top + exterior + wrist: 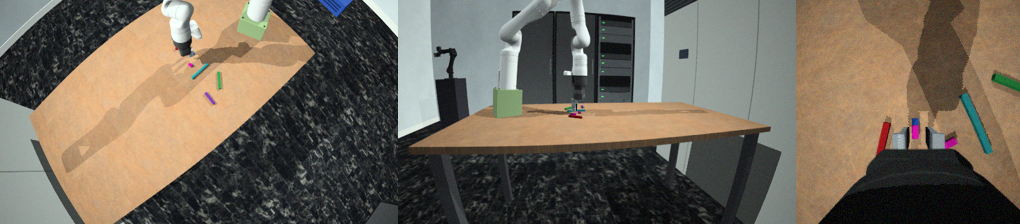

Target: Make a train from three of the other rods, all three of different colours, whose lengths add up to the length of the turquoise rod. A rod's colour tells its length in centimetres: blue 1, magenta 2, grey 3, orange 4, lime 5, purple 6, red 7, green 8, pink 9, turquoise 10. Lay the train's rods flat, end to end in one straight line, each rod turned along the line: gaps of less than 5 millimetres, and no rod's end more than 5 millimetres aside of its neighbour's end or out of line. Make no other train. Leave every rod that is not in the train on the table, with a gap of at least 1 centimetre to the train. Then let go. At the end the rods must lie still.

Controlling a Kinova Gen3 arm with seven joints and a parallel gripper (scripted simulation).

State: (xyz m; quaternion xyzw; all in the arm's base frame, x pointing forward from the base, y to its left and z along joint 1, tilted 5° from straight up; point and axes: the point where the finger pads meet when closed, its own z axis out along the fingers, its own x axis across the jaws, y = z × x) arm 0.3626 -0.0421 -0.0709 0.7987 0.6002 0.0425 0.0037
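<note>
Now: the blue rod 20 mm behind my hand and 30 mm below it. From my hand the other things lie so: turquoise rod (10 mm ahead, 90 mm to the left, 30 mm below); then red rod (60 mm to the right, 30 mm below); then green rod (30 mm behind, 180 mm to the left, 30 mm below).
</note>
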